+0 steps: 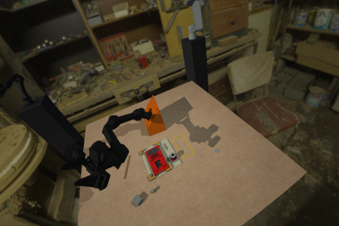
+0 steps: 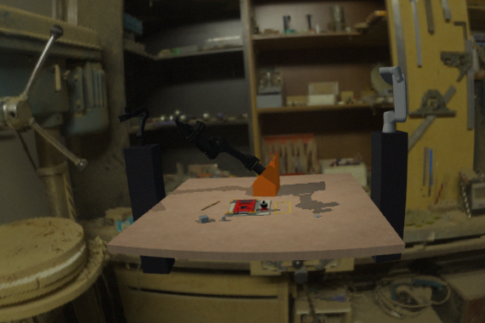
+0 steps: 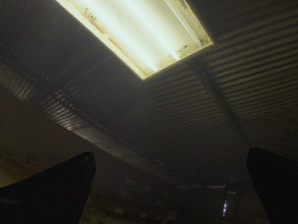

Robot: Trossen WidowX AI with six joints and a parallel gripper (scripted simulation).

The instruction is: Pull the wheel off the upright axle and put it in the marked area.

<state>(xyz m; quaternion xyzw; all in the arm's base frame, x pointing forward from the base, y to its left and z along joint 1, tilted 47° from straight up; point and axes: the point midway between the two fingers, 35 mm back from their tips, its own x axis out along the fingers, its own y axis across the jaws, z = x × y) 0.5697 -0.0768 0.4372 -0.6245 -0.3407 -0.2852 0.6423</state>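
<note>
My gripper tip is 160 mm past the dark wheel, 380 mm to the right of it and 480 mm above it. Round my gripper tip: thin wooden stick (300 mm behind, 70 mm to the left, 520 mm below).
</note>
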